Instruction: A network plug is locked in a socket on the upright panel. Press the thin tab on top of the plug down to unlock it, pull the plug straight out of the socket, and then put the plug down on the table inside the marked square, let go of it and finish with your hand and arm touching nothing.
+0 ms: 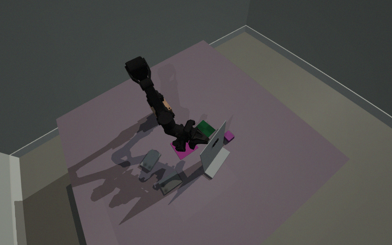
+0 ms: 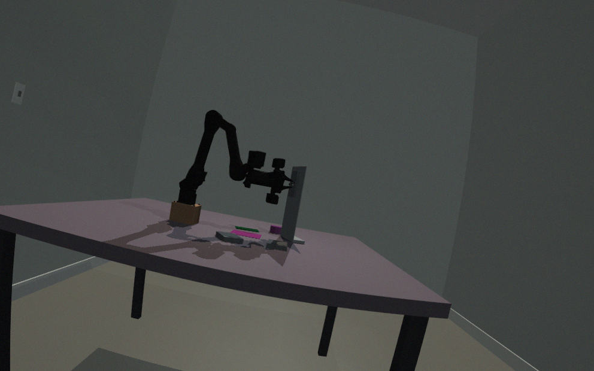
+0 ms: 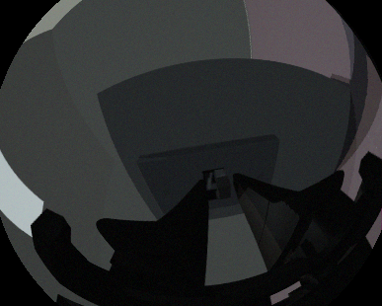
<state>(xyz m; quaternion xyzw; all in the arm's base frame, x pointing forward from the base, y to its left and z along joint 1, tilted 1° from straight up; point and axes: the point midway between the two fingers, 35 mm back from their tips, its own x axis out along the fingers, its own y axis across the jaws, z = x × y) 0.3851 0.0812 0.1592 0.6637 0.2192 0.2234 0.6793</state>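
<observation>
My gripper tip is 23 cm above the magenta square, 14 cm past it and 9 cm to the left of it. The rest, counted from my gripper tip: upright grey panel (9 cm below, 2 cm ahead, 1 cm to the left); green board (23 cm below, 17 cm behind, 7 cm to the left).
</observation>
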